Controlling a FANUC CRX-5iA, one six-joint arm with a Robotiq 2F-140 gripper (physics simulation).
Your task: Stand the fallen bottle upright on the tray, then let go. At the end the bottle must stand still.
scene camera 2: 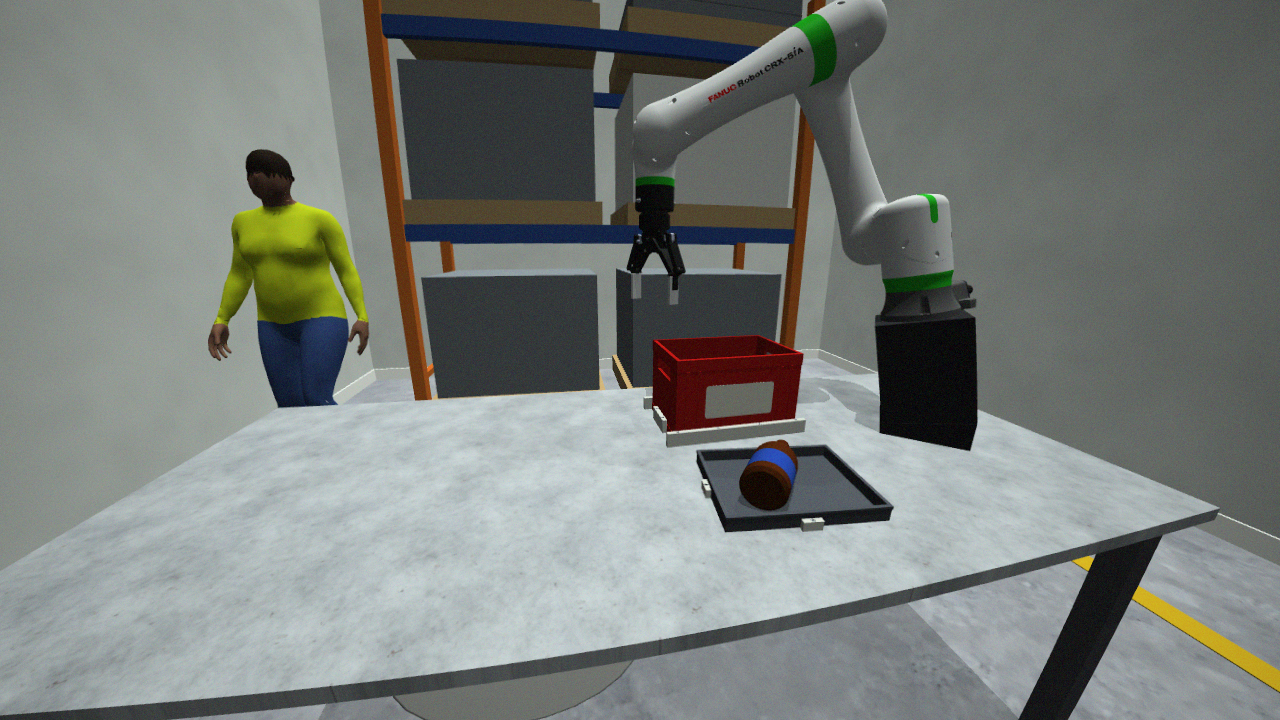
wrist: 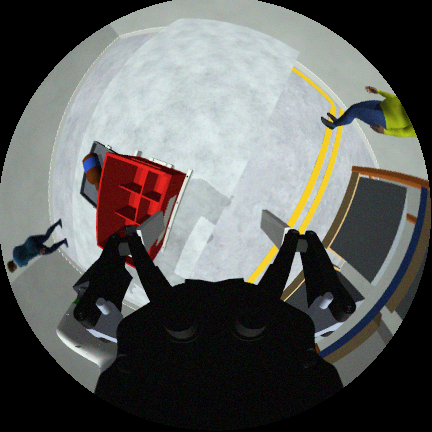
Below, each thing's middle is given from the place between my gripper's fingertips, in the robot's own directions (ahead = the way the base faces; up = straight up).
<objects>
My gripper is now 90 mm past the red crate [scene camera 2: 708,382], 200 mm to the right of it and 170 mm above it. Round my hand: brown bottle [scene camera 2: 766,483] (20 mm behind, 480 mm to the left, 210 mm below); dark tray [scene camera 2: 826,487] (50 mm behind, 480 mm to the left, 240 mm below).
</objects>
